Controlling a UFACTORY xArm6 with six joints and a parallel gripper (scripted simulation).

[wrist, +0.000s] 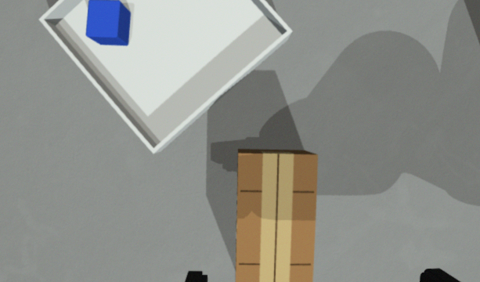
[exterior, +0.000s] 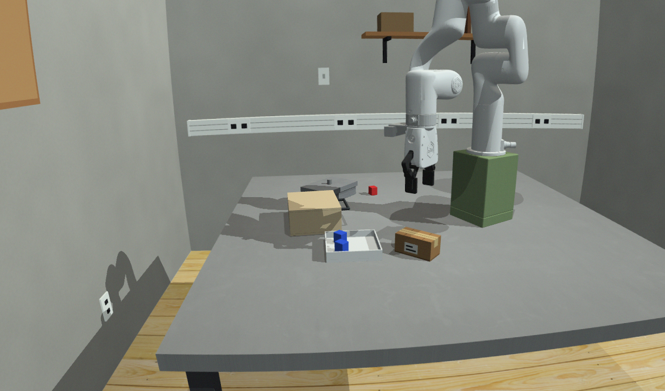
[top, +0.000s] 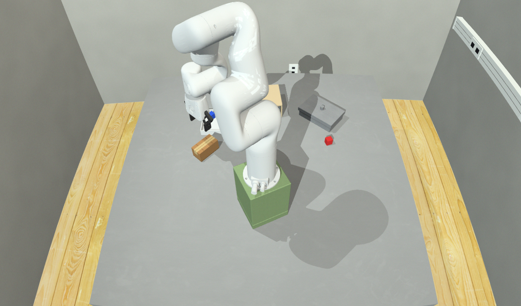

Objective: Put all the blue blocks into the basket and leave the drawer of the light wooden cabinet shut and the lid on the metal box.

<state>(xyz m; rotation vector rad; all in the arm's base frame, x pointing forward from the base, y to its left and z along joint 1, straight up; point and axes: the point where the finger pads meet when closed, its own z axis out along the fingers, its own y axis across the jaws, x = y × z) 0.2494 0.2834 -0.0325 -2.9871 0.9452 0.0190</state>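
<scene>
My hand is 15 cm above the brown cardboard box. The rest, counted from my hand: light wooden cabinet (30 cm ahead, 21 cm to the right, 15 cm below); then white basket (18 cm ahead, 1 cm to the right, 18 cm below); then red block (11 cm ahead, 54 cm to the right, 17 cm below).
</scene>
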